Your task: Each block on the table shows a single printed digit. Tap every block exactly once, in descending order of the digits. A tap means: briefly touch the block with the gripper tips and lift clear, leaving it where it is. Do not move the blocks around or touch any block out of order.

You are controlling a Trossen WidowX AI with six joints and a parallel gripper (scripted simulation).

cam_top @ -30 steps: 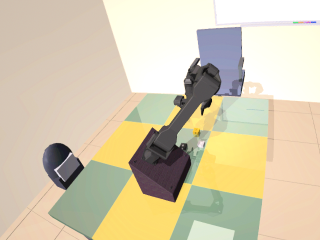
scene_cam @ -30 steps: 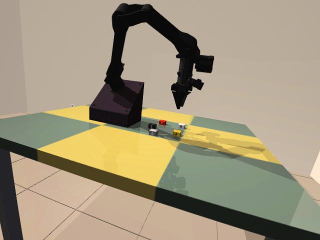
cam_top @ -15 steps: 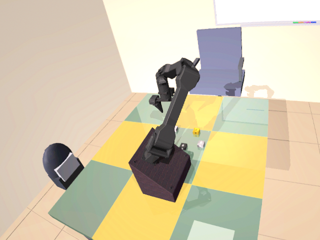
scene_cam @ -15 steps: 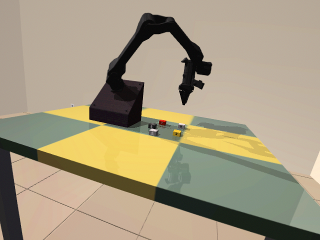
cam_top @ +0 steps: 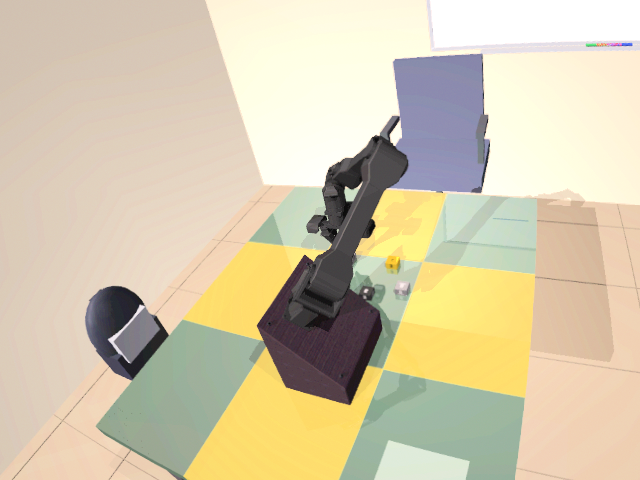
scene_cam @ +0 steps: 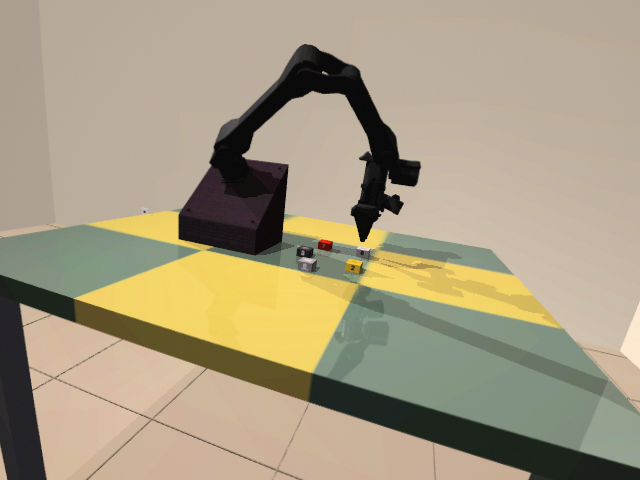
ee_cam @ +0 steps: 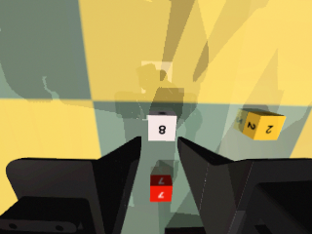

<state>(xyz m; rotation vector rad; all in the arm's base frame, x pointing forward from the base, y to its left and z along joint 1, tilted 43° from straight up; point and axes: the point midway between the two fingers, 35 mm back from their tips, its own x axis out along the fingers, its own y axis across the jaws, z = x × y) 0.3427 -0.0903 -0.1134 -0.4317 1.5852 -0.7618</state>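
Now: gripper tip 30 mm above the white block. Also, from my gripper tip: yellow block (20 mm behind, 140 mm to the right, 30 mm below); then black block (140 mm behind, 80 mm to the right, 30 mm below); then red block (100 mm behind, 10 mm to the left, 30 mm below).
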